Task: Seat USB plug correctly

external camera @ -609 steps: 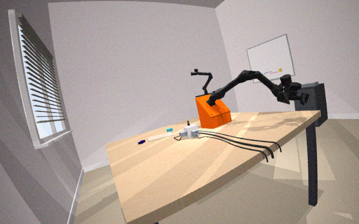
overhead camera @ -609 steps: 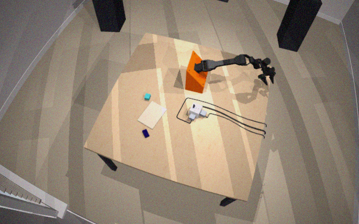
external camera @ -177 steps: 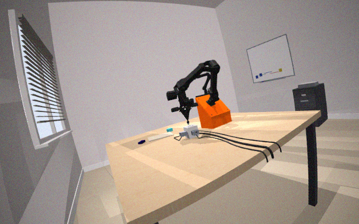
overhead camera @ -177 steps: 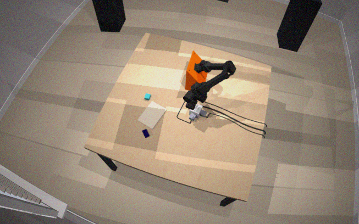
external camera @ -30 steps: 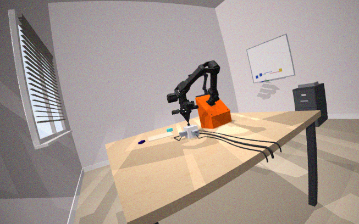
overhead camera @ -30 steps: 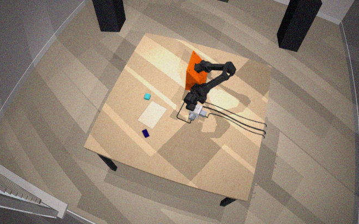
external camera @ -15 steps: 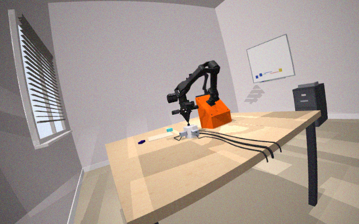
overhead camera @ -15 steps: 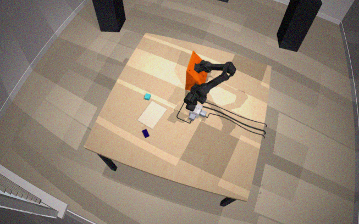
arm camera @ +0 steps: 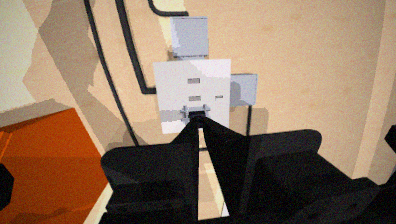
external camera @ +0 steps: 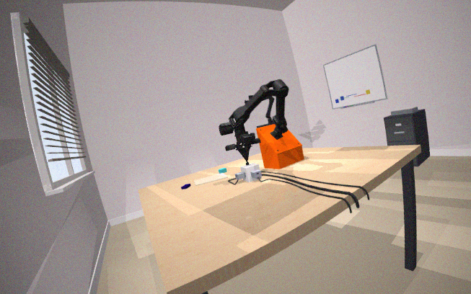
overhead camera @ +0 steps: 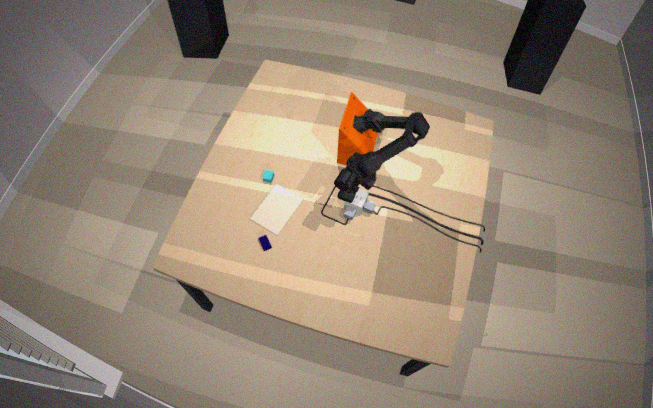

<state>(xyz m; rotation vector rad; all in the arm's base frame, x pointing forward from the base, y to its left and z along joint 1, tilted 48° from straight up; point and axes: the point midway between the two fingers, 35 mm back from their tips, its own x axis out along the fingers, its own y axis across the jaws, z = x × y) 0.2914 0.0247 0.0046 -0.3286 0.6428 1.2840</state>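
Now: the dark USB plug 2 cm below my gripper tip. From my gripper tip the other things lie so: pale flat sheet (8 cm ahead, 31 cm to the right, 10 cm below); teal block (7 cm behind, 38 cm to the right, 9 cm below); dark blue block (24 cm ahead, 33 cm to the right, 10 cm below).
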